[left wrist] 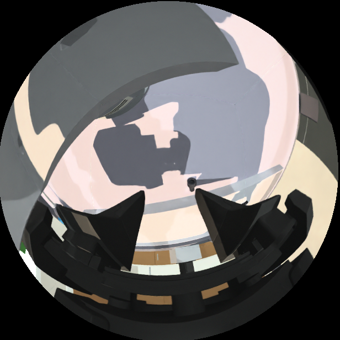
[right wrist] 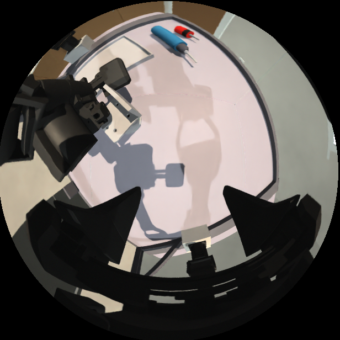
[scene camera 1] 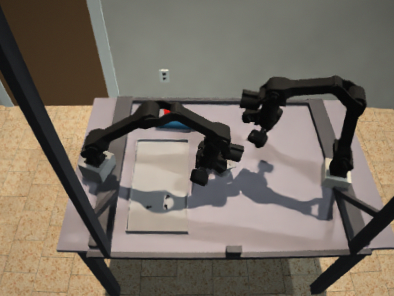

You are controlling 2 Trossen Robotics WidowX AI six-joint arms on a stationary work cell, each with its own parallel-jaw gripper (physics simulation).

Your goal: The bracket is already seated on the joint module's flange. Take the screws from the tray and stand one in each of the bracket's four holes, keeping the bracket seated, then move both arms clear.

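Where they show: left arm's base, origin of its link: (scene camera 1: 95,159); right arm's base, origin of its link: (scene camera 1: 338,170).
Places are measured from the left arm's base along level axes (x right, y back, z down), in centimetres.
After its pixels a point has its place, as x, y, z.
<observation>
The pale bracket (scene camera 1: 231,164) {-19.5, -48.2, 1.8} (left wrist: 150,45) (right wrist: 119,125) sits on the joint module (left wrist: 120,107), mostly hidden by my left arm in the scene view. Dark holes show in its face in the right wrist view; the left wrist view shows its grey side. My left gripper (scene camera 1: 200,176) {-13.5, -35.6, 7.2} (left wrist: 170,193) is partly open and empty, beside the bracket. A dark screw (left wrist: 192,183) shows just beyond its right-hand fingertip; its height is unclear. Small dark screws (scene camera 1: 148,206) {6.7, -25.6, 7.3} (scene camera 1: 167,197) {0.4, -30.3, 7.4} lie in the tray (scene camera 1: 160,170) {-9.9, -22.2, 8.0} (left wrist: 240,187) (right wrist: 134,46). My right gripper (scene camera 1: 257,138) {-29.5, -56.2, -6.1} (right wrist: 183,190) is open and empty, high above the table.
A blue tool (scene camera 1: 175,123) {-32.7, -18.4, 4.7} (right wrist: 169,38) and a red tool (scene camera 1: 166,112) {-37.7, -11.5, 5.4} (right wrist: 184,32) lie behind the tray at the table's back. My left arm reaches over the tray to the bracket. My right arm hangs at the back right. Dark frame posts stand at both front corners.
</observation>
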